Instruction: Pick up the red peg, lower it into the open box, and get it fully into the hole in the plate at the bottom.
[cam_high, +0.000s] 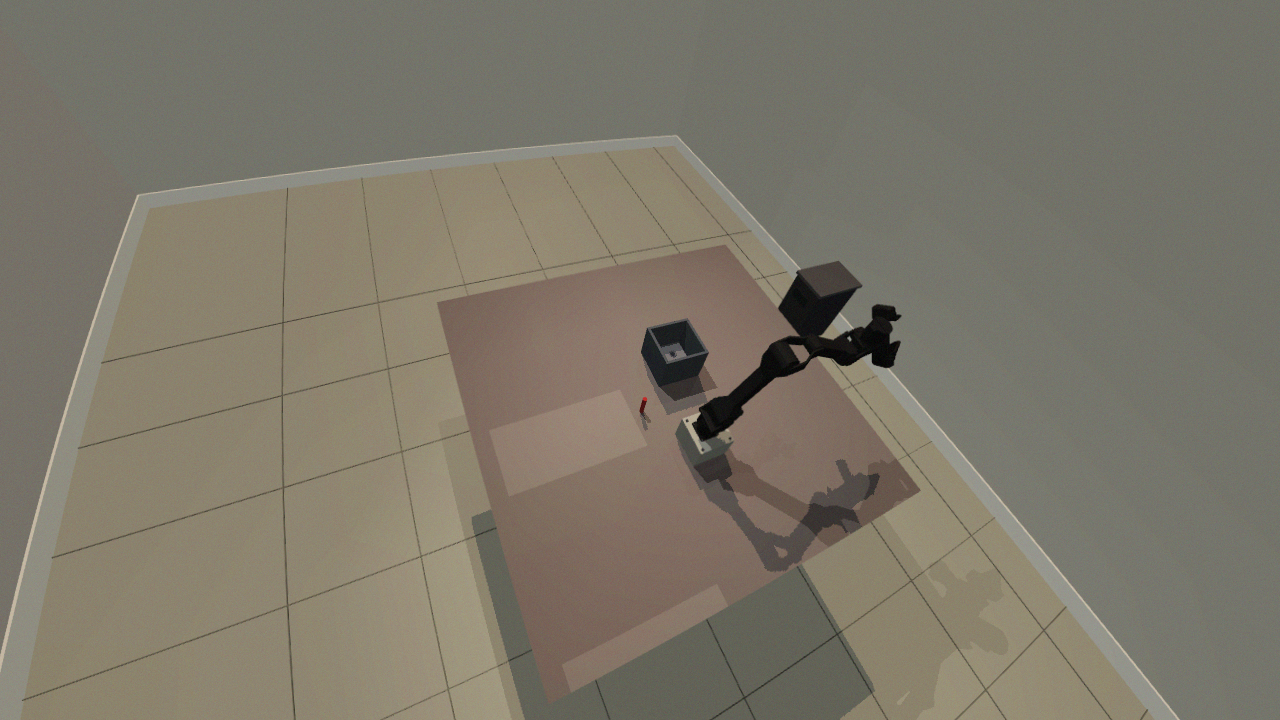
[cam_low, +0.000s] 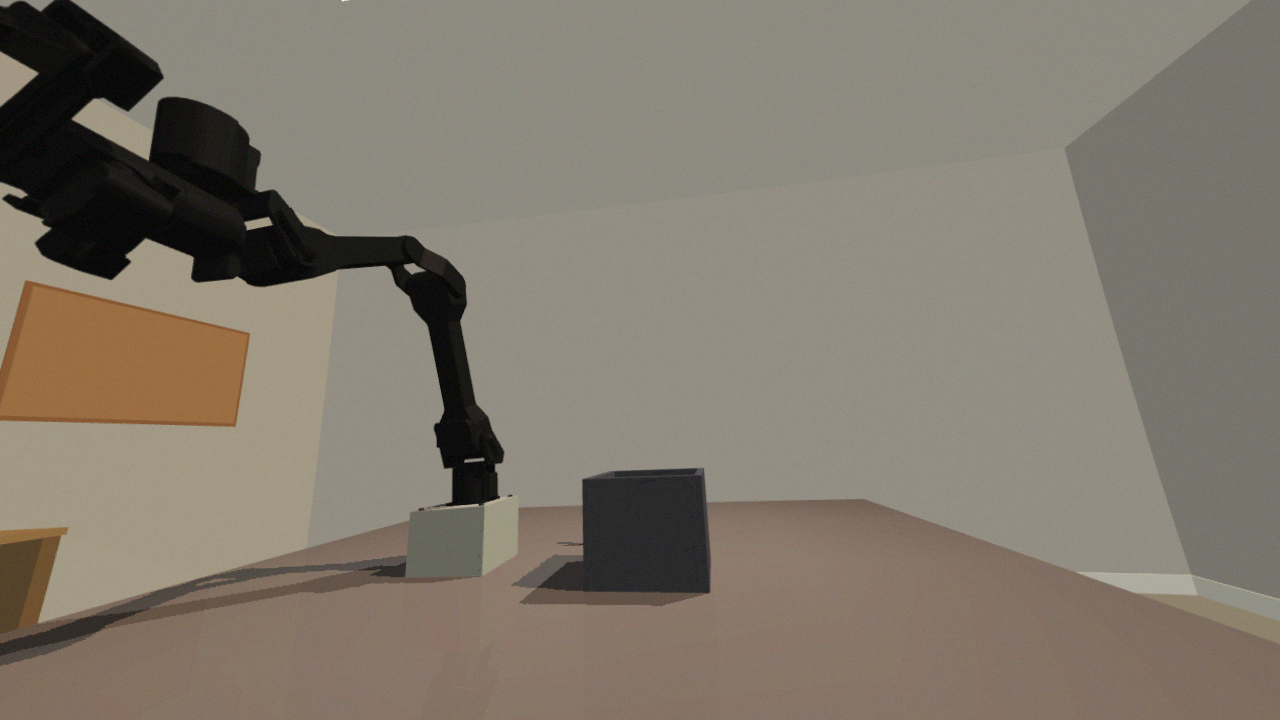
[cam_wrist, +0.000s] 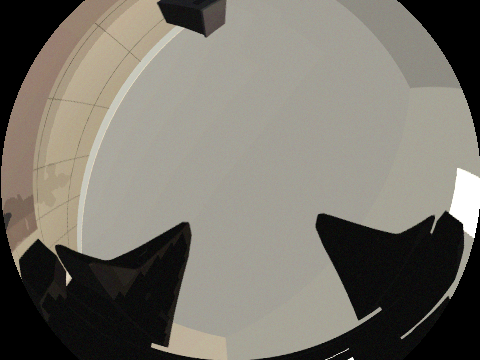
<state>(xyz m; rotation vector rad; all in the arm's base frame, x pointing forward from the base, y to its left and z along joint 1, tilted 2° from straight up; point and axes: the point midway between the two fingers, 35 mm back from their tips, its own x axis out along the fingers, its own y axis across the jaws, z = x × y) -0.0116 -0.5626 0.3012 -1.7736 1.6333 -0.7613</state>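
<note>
My gripper tip is 720 mm to the right of the red peg, 350 mm above it and 190 mm short of it. Also, from my gripper tip: light grey plate (540 mm to the left, 350 mm below, 330 mm ahead).
</note>
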